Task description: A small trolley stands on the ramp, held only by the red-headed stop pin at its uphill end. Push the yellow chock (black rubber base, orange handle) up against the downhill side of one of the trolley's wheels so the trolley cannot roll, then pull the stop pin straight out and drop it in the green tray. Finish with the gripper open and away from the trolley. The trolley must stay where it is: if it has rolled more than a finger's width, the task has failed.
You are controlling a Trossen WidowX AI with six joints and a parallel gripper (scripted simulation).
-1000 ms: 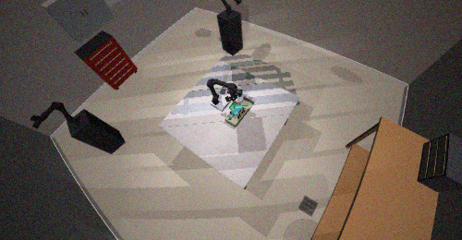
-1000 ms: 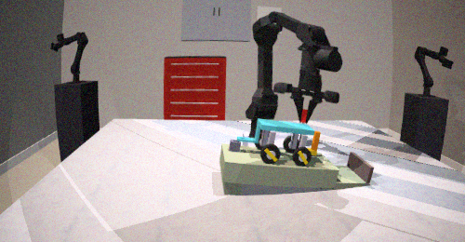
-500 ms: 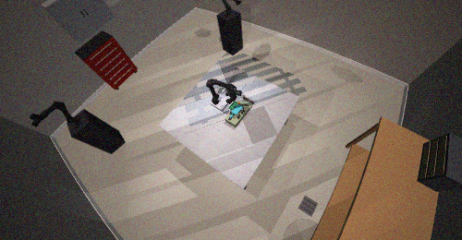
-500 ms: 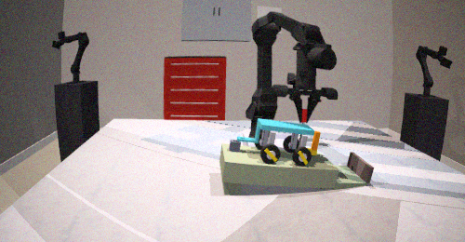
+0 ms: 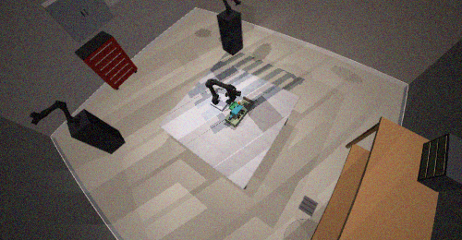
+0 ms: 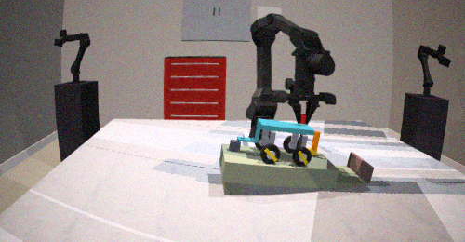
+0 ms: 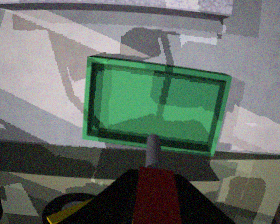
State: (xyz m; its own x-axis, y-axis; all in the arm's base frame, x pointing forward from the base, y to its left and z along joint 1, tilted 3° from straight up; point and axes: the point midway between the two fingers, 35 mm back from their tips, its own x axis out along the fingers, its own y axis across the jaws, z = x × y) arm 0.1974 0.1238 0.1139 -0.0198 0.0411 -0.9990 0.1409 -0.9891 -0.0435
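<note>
My gripper tip is 130 mm above the green tray. Round my gripper tip: red-headed stop pin right at my gripper tip; yellow chock 60 mm ahead, 40 mm below, 10 mm to the left; trolley 130 mm ahead, 60 mm to the right, 10 mm below.
</note>
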